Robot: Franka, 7 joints.
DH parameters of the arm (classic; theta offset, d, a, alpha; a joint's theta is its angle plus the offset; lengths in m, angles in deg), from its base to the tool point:
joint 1: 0 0.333 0 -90
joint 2: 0 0 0 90
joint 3: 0 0.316 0.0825 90
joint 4: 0 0 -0.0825 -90
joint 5: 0 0.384 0 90
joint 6: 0 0 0.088 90
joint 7: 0 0.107 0 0
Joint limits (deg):
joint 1: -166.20..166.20
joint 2: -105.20..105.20
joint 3: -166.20..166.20
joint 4: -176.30..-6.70
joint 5: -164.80..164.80
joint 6: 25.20..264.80
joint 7: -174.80..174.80
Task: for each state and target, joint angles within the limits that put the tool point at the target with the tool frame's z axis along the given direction. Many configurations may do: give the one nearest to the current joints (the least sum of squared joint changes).
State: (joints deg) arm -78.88 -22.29 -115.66 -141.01 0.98 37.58 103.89
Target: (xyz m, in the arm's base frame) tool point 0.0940 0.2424 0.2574 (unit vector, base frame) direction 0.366 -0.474 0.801
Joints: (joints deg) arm -109.11 -24.69 -163.10 -146.91 -43.94 25.20 103.89
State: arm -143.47 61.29 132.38 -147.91 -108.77 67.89 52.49
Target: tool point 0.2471 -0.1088 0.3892 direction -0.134 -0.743 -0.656
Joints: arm -136.39 70.29 138.82 -166.06 -75.22 65.12 52.49
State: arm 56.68 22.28 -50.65 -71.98 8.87 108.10 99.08
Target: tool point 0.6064 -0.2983 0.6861 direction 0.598 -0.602 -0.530
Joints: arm 26.88 24.55 -67.16 -82.12 12.33 149.48 99.08
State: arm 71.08 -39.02 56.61 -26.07 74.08 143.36 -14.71
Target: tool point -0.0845 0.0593 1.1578 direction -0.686 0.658 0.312
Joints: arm 70.62 -25.14 8.25 -42.79 64.96 119.81 -14.71
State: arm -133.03 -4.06 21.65 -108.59 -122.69 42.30 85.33
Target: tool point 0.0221 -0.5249 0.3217 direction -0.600 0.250 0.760
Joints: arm -84.48 34.16 12.33 -114.02 -103.14 25.20 85.33
